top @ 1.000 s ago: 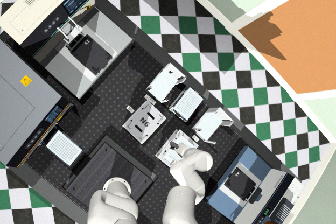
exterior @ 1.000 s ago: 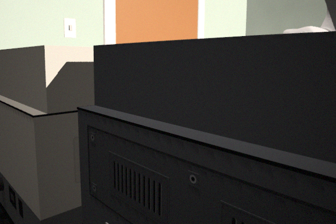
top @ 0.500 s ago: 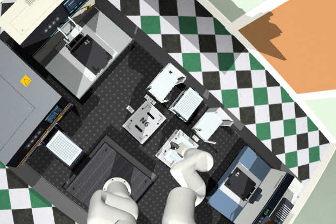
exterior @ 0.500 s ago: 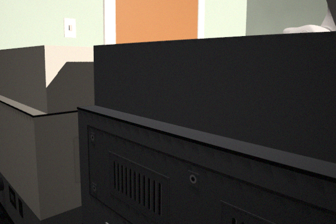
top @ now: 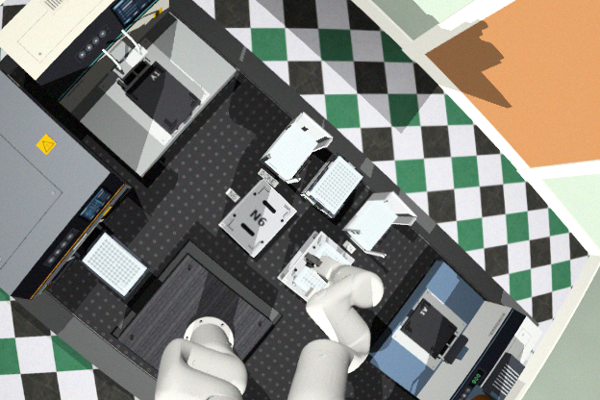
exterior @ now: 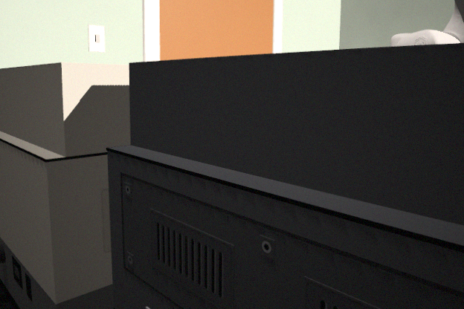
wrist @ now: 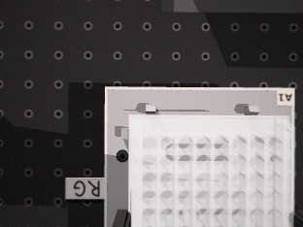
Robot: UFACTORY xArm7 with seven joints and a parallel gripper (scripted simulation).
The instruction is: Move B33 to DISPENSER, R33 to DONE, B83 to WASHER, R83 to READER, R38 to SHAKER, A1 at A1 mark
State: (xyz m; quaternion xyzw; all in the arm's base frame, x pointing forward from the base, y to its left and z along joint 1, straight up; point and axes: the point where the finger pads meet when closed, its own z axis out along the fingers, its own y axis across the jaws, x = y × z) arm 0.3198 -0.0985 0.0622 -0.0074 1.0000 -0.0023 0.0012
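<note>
My gripper is now 5 cm above the regrip nest RG. Round my hand: dark reader nest (31 cm behind, 40 cm to the left); then N6 nest (20 cm to the left, 7 cm below).
</note>
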